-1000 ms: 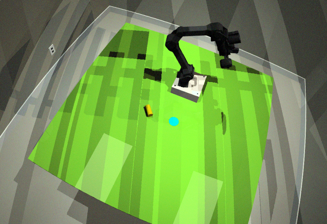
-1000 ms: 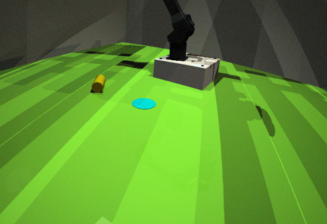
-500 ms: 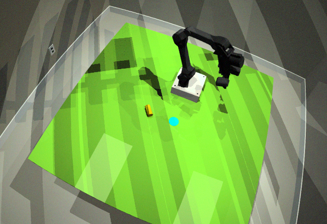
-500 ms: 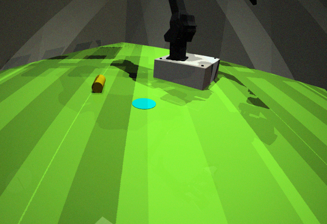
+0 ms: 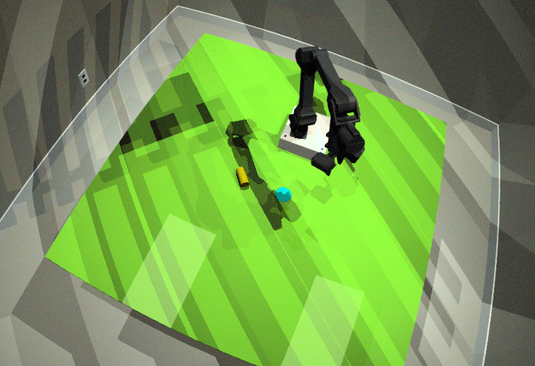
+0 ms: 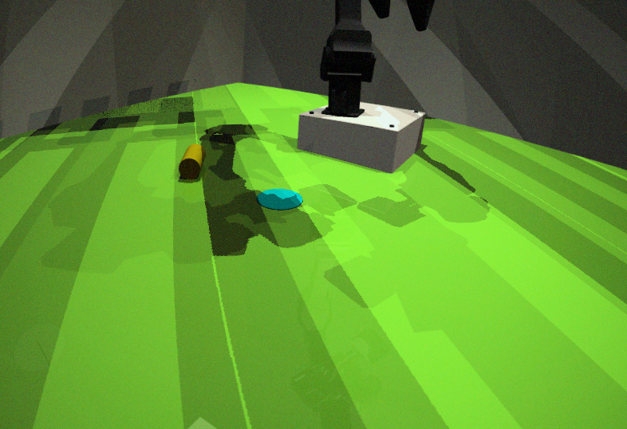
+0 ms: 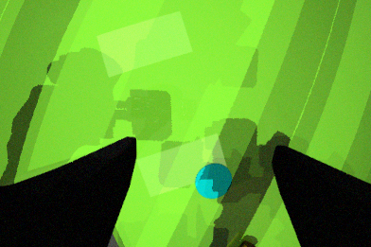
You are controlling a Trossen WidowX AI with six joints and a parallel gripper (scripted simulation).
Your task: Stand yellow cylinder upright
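Now: the yellow cylinder 20 mm behind my gripper tip, 290 mm to the right of it and 220 mm below it. The rest, counted from my gripper tip: cyan circle: 130 mm to the right, 230 mm below.
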